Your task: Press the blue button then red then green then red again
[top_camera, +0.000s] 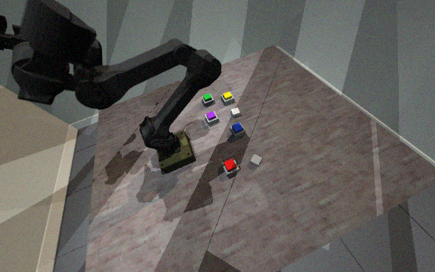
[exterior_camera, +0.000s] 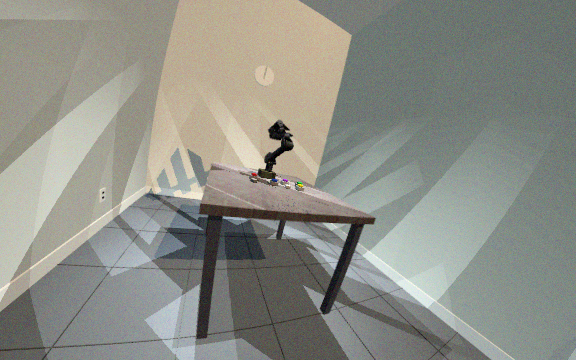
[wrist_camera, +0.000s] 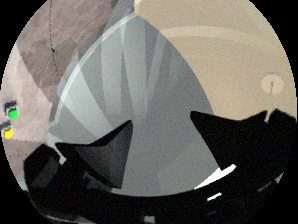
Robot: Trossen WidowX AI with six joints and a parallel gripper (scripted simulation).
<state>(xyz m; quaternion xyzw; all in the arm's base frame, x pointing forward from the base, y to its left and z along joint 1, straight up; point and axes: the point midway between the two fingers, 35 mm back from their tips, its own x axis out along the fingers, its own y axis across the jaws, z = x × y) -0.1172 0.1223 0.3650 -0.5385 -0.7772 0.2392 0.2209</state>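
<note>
Right now the blue button is 390 mm below my gripper tip, 390 mm ahead of it and 150 mm to the right of it. From my gripper tip the other things lie so: purple button 390 mm below, 310 mm ahead, 50 mm to the right; green button 390 mm below, 320 mm ahead, 70 mm to the left; yellow button 410 mm ahead, 390 mm below, 40 mm to the left.
</note>
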